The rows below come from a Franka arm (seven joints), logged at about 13 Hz.
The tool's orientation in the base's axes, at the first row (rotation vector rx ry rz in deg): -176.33 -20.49 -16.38
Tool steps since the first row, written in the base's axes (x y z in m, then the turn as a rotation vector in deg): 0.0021 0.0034 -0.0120 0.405 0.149 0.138; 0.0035 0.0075 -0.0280 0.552 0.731 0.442; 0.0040 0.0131 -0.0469 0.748 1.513 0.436; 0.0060 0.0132 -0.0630 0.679 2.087 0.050; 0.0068 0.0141 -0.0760 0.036 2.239 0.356
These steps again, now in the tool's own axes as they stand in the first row. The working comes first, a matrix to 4 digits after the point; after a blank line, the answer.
The tool's axes in the first row as the columns of a matrix, in the base's axes (used below as rounded here):
0.9567 0.2301 0.1783
0.2245 -0.9731 0.0510
0.1852 -0.0087 -0.9827

0.0005 -0.0027 0.0123 0.446 -0.053 -0.056; -0.0002 -0.0062 0.0285 0.774 -0.588 -0.299; -0.0019 -0.0114 0.0475 1.136 -1.304 -0.218; -0.0030 -0.0109 0.0637 1.127 -1.875 0.178; -0.0044 -0.0115 0.0766 0.603 -2.174 -0.229
